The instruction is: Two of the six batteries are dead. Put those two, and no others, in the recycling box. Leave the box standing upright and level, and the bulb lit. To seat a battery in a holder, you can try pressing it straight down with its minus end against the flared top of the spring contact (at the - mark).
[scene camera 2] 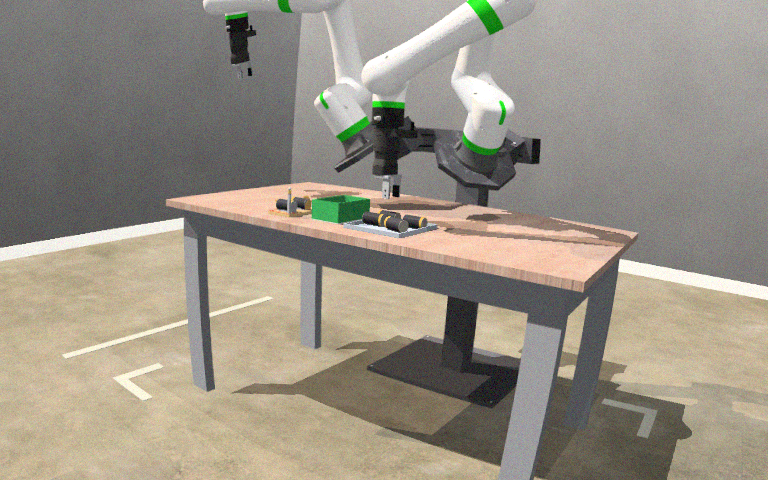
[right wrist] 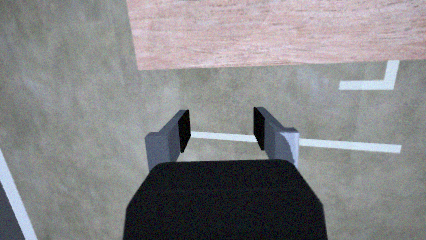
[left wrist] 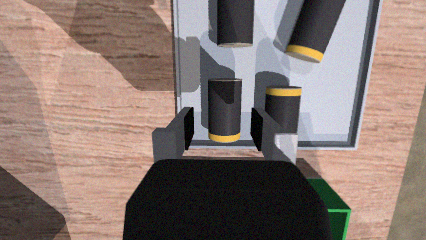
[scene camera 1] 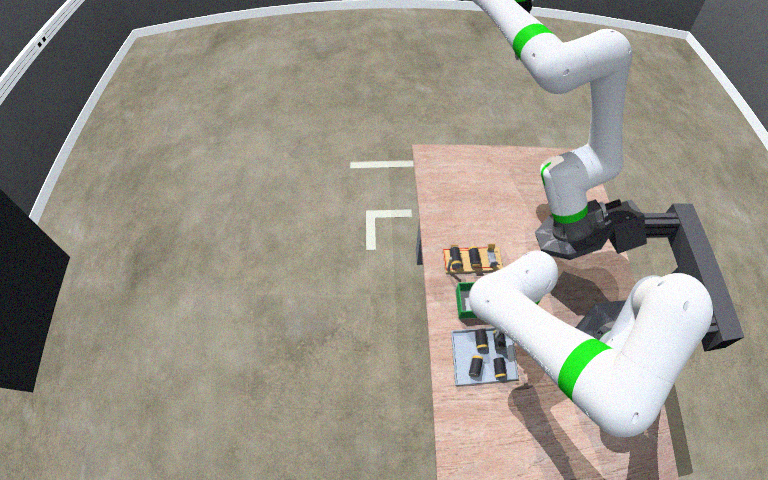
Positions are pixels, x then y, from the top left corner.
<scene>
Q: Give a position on a grey tray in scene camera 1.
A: At 464,347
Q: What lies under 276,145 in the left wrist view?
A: My left gripper.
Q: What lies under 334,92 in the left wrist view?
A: A grey tray.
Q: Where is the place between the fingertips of my left gripper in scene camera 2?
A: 390,197
</scene>
